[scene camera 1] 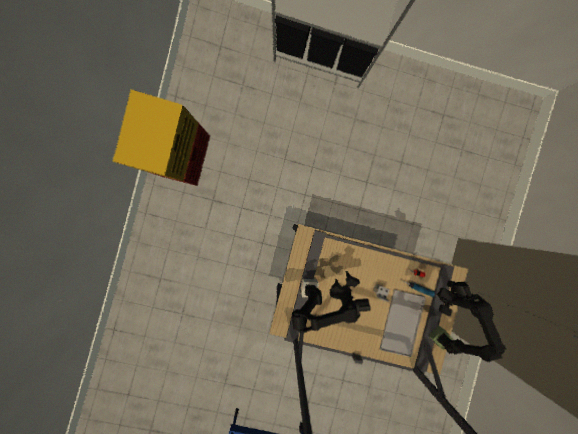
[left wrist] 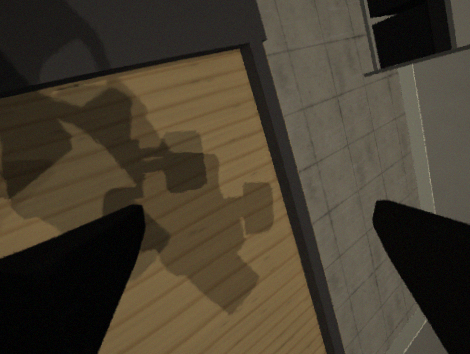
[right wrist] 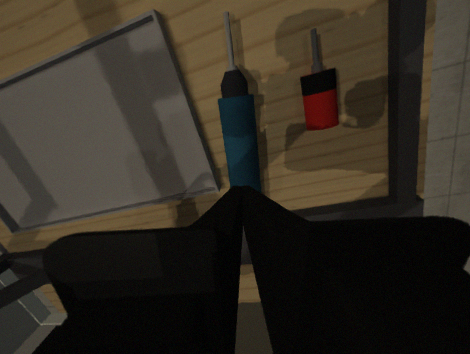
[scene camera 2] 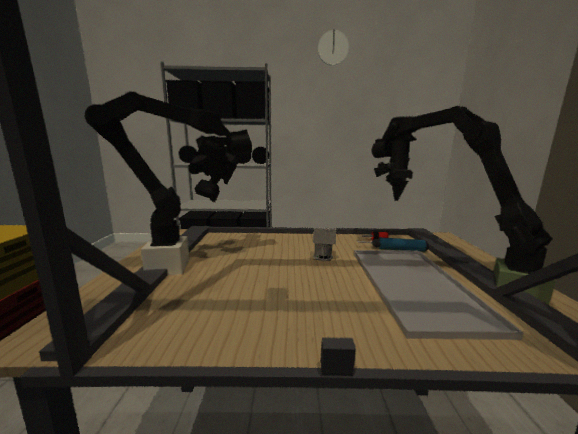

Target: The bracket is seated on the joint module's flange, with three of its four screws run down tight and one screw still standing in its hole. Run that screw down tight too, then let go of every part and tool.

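Places are measured from the left arm's base along level axes (x right, y ahead, z up), in metres.
Pixels of known places: left gripper, fingertip midpoint: (scene camera 1: 341,275) (left wrist: 259,214) (scene camera 2: 220,192); right gripper, fingertip midpoint: (scene camera 1: 437,294) (right wrist: 240,194) (scene camera 2: 396,200); left arm's base at its link origin: (scene camera 1: 310,290) (scene camera 2: 165,242); right arm's base at its link origin: (scene camera 1: 443,339) (scene camera 2: 523,268).
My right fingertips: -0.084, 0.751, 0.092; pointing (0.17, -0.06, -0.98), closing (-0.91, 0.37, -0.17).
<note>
For each thing: its top centre in the pictures, then the offset to it from my right fingertips, as dx, dy, dz. "spot": a spot on its surface instead.
- blue screwdriver at a spot on its surface: (right wrist: 240,135) (scene camera 1: 420,288) spot: +0.013, -0.009, -0.133
- black tool at its top centre: (right wrist: 322,81) (scene camera 2: 375,231) (scene camera 1: 418,273) -0.082, -0.026, -0.139
- shallow grey tray at its top centre: (right wrist: 63,154) (scene camera 2: 414,279) (scene camera 1: 403,323) +0.273, -0.079, -0.157
- dark cube at its top centre: (scene camera 2: 338,341) (scene camera 1: 358,361) +0.528, -0.374, -0.116
The joint module with the bracket (scene camera 1: 382,292) (scene camera 2: 324,242) is a small grey-white assembly upright on the table; its screws are too small to make out. A blue screwdriver (scene camera 1: 422,289) (scene camera 2: 401,244) (right wrist: 240,135) lies flat on the table beside the grey tray, its shaft pointing towards the module's side. My right gripper (scene camera 2: 397,196) (right wrist: 240,194) is shut and empty, high above the table; in the right wrist view its tips overlap the handle's end. My left gripper (left wrist: 259,214) is open and empty, raised over the left part of the table.
A red and black tool (scene camera 1: 419,273) (scene camera 2: 381,235) (right wrist: 320,105) lies beyond the screwdriver. The shallow grey tray (scene camera 1: 400,325) (scene camera 2: 440,295) (right wrist: 100,135) lies on the right of the table. A dark cube (scene camera 1: 357,358) (scene camera 2: 338,356) is at the front edge. Dark frame posts rise at the table's front corners.
</note>
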